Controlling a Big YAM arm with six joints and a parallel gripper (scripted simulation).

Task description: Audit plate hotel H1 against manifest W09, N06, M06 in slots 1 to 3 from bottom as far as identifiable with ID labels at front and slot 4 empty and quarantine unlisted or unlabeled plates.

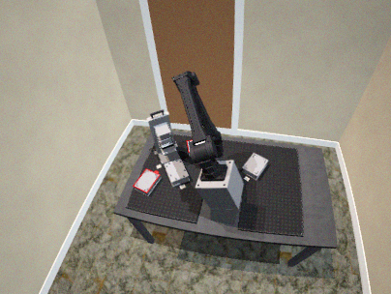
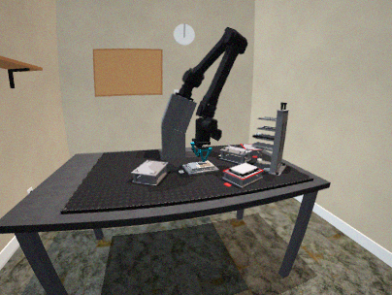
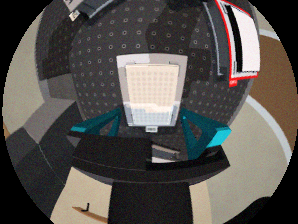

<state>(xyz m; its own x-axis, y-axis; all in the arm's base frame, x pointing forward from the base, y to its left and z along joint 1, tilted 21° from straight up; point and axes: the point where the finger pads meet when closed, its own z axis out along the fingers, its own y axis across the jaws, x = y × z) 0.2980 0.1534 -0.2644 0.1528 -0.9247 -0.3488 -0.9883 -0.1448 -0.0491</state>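
The white well plate is 5 cm below my hand.
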